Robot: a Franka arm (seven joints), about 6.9 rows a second.
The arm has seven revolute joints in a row. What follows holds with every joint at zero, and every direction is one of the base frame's. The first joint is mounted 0.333 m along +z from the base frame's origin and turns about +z. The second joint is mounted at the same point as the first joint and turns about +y. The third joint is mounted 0.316 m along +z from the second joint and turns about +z. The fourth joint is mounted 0.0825 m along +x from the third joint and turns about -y. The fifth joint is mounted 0.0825 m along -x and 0.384 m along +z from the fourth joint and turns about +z. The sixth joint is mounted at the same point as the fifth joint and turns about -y. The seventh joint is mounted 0.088 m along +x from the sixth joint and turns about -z. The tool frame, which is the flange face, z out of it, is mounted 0.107 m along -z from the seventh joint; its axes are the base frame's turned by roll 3.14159, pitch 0 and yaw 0 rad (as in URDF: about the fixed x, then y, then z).
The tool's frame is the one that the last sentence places.
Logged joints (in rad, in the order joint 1, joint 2, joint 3, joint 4, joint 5, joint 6, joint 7), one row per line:
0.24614, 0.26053, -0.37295, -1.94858, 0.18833, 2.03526, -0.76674
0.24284, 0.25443, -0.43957, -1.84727, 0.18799, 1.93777, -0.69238
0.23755, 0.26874, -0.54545, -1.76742, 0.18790, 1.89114, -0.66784
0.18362, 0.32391, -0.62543, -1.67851, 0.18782, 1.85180, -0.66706
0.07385, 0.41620, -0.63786, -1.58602, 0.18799, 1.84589, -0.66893
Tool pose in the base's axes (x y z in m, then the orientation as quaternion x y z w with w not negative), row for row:
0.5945, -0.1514, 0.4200, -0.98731, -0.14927, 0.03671, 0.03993
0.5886, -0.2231, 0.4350, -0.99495, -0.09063, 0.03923, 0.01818
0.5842, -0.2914, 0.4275, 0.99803, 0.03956, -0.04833, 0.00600
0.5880, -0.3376, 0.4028, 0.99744, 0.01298, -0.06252, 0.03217
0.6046, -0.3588, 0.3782, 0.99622, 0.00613, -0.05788, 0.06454
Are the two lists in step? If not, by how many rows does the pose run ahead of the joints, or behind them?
The pose runs 2 rows ahead of the joints: the pose in row i belongs to the joints in row i + 2.
